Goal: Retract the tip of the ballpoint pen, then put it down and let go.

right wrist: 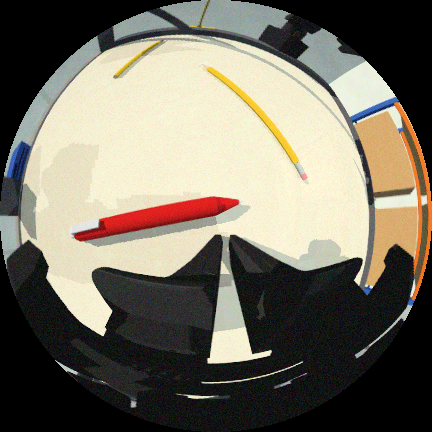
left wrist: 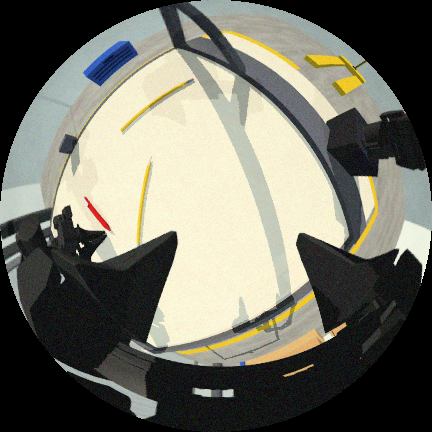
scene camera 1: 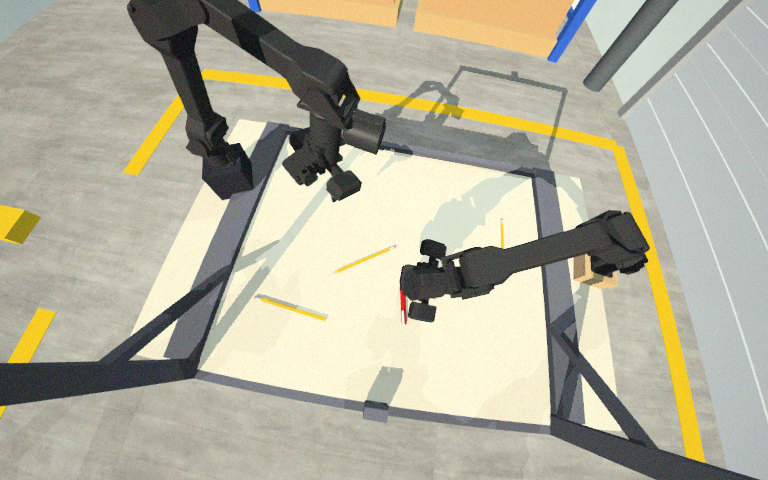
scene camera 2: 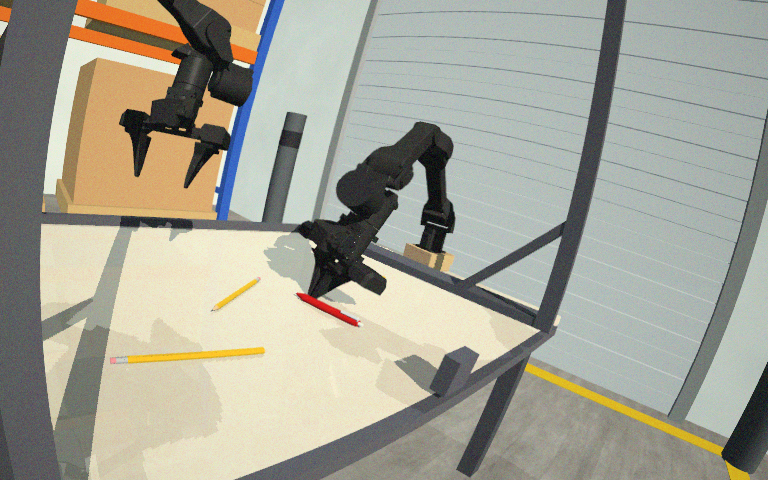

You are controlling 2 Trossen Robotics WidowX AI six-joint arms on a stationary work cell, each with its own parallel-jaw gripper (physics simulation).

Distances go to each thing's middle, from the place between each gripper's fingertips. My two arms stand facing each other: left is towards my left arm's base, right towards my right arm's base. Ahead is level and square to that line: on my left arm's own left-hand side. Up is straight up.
My left gripper is now 10 cm past the short yellow pencil (right wrist: 271, 126), 13 cm to the left of it and 14 cm above it. Also, from my left hand: red ballpoint pen (right wrist: 186, 210): 18 cm behind, 25 cm to the right, 14 cm below; then tan block (scene camera 1: 582, 272): 4 cm ahead, 77 cm to the right, 12 cm below; then small grey block (scene camera 2: 456, 366): 43 cm behind, 24 cm to the right, 12 cm below.
The red ballpoint pen is 60 mm behind my right hand, 10 mm to the left of it and 10 mm above it. Also, from my right hand: tan block: 160 mm ahead, 510 mm to the right, 20 mm above; short yellow pencil: 20 mm ahead, 130 mm to the left; small grey block: 310 mm behind, 20 mm to the left, 30 mm above.
